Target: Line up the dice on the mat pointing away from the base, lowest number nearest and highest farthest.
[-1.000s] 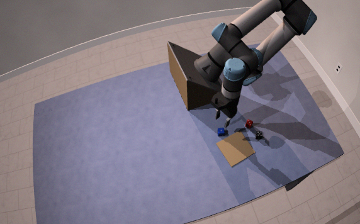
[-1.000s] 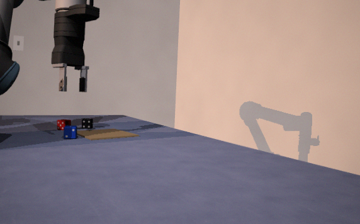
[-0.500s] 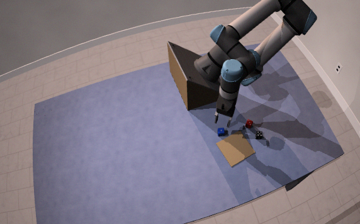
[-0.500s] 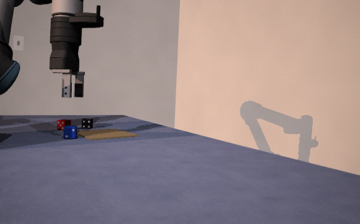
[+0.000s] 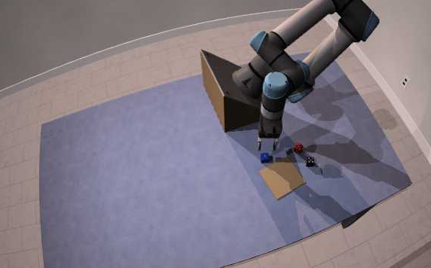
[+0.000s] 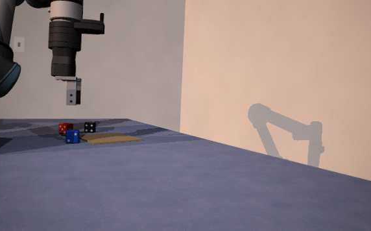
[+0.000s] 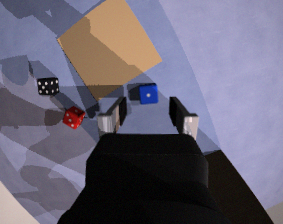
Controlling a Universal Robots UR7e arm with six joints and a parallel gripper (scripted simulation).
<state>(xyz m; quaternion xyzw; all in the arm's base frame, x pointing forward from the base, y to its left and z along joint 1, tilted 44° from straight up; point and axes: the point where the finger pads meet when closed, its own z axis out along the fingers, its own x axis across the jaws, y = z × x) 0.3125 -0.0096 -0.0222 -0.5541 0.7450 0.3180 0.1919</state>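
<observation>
The blue die lies 9 cm below my hand. The rest, counted from my hand: red die (15 cm to the left, 9 cm below); tan mat (10 cm ahead, 4 cm to the left, 11 cm below); black die (8 cm ahead, 18 cm to the left, 9 cm below).
</observation>
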